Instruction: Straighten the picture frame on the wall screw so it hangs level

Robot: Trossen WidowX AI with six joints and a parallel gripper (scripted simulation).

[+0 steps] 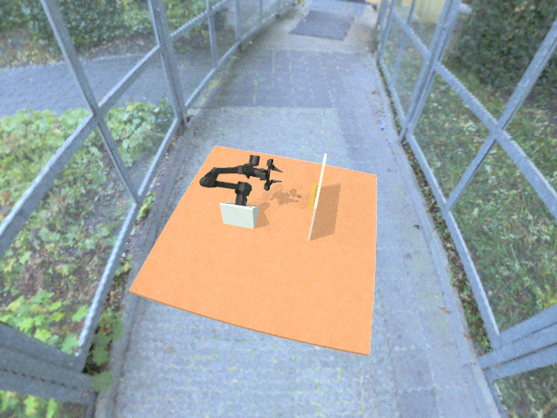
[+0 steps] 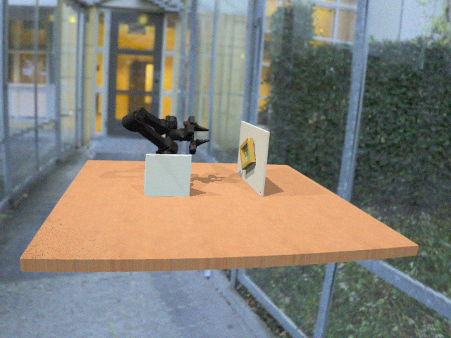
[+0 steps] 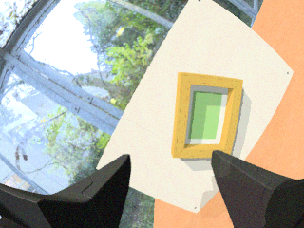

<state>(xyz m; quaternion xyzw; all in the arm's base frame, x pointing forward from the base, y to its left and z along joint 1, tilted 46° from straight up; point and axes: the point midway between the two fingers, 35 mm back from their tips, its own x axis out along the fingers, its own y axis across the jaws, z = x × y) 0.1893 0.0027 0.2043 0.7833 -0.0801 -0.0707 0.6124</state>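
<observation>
The picture frame lies 20 cm ahead of my gripper tip, 5 cm to the right of it and 9 cm below it.
</observation>
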